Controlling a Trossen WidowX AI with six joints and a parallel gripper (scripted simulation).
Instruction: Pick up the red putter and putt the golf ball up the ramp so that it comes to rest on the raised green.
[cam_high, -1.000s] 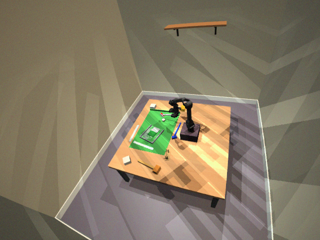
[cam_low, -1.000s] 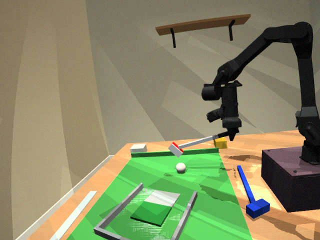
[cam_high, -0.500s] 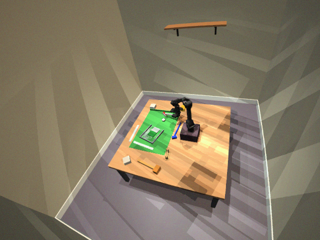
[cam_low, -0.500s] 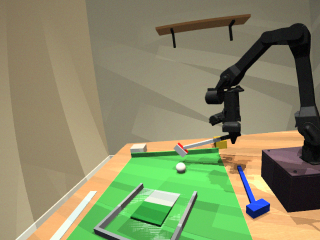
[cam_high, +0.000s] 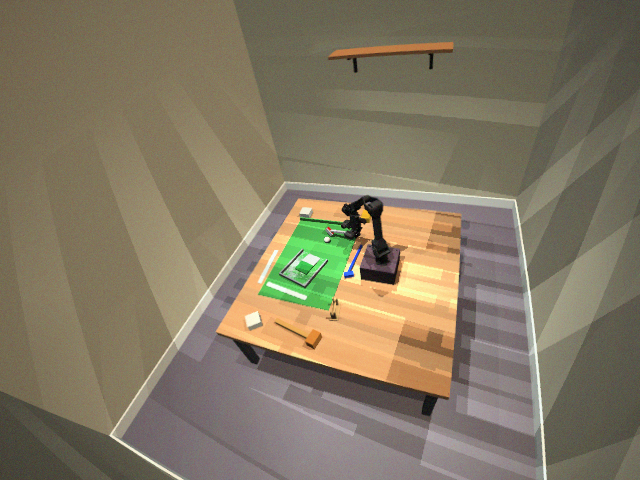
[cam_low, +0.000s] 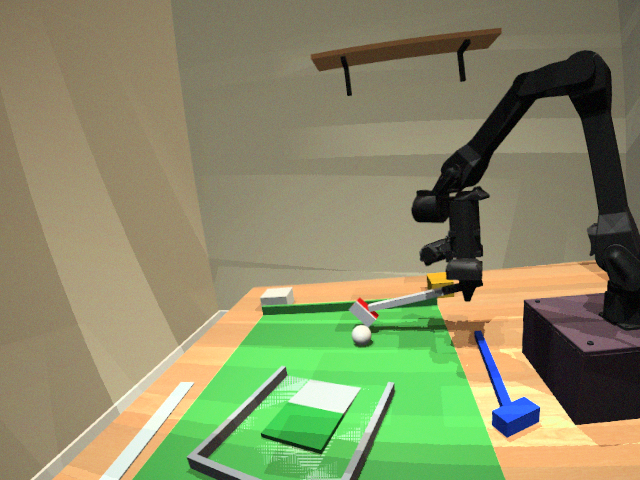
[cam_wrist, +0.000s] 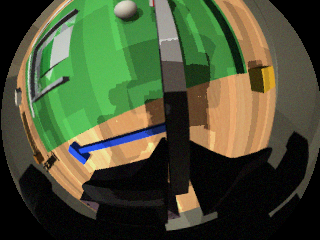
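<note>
The blue putter lies 1 cm behind my gripper tip, 14 cm to the left of it and 8 cm below it. The rest, counted from my gripper tip: yellow cube 1 cm behind, 30 cm to the right, 7 cm below; white golf ball 22 cm ahead, 2 cm to the right, 7 cm below; red putter 11 cm ahead, 4 cm to the right.
</note>
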